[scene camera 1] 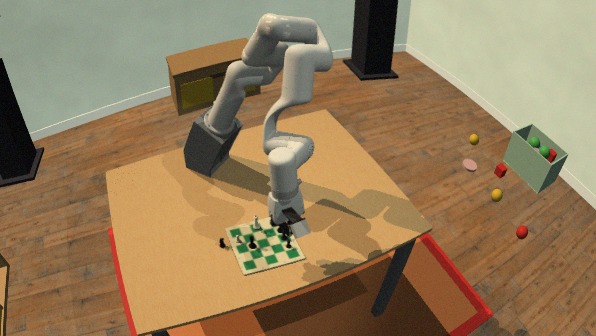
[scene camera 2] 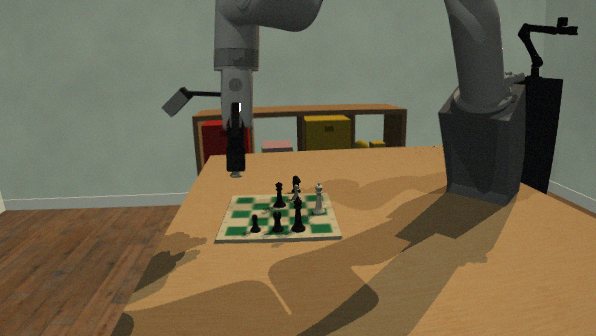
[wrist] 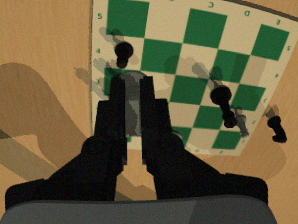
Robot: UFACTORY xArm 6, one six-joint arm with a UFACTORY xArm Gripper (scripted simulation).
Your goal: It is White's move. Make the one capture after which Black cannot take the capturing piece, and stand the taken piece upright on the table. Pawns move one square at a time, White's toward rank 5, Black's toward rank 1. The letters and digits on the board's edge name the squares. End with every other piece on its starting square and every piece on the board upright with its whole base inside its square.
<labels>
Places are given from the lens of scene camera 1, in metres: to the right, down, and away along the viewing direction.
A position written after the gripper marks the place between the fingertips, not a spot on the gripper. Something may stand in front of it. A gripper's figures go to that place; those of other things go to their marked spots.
gripper (scene camera 1: 288,232): -0.03, 0.20, 1.28
green-and-cream chessboard (scene camera 1: 270,252): -0.09, 0.28, 1.35
</labels>
